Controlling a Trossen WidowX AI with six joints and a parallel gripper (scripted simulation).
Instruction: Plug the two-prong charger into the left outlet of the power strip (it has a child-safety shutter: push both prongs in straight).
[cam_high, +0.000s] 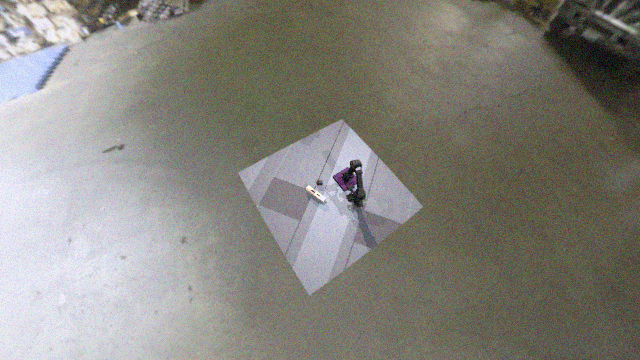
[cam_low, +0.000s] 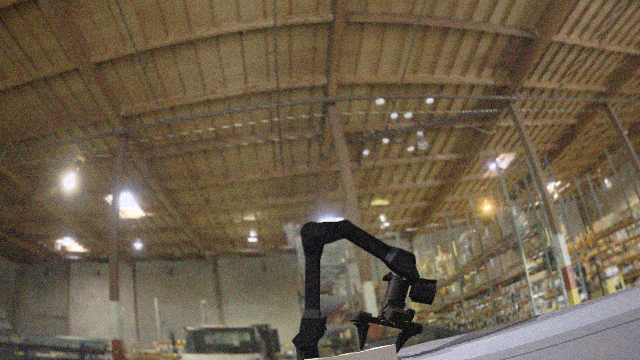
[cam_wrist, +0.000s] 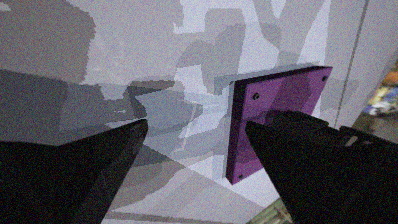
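Right now my gripper tip is 22 cm short of the two-prong charger, 24 cm to the left of it and 1 cm above it.
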